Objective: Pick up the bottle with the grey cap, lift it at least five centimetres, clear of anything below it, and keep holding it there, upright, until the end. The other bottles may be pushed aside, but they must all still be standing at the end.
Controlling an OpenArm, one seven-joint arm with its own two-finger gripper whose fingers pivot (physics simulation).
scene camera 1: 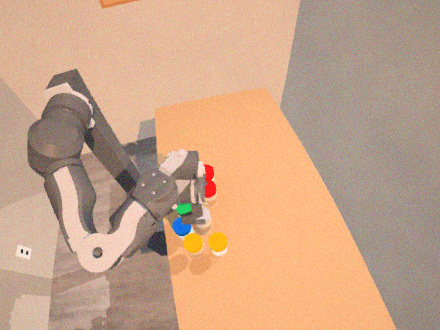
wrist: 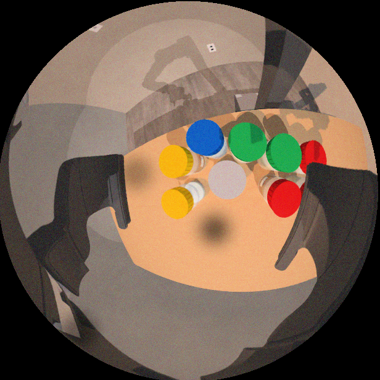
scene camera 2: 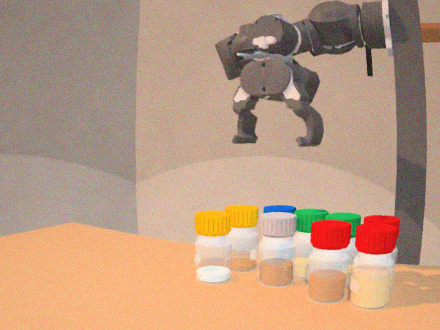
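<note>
Scene camera 1 gives me my gripper (scene camera 1: 196, 202) and a dark upright post (scene camera 1: 101, 140). In scene camera 2 I can see my gripper again (scene camera 2: 274, 144), along with a grey-capped bottle (scene camera 2: 276, 261). And the wrist view's got a blue-capped bottle (wrist: 204, 137), that grey-capped bottle (wrist: 226, 179) and my gripper (wrist: 195, 204) as well.
</note>
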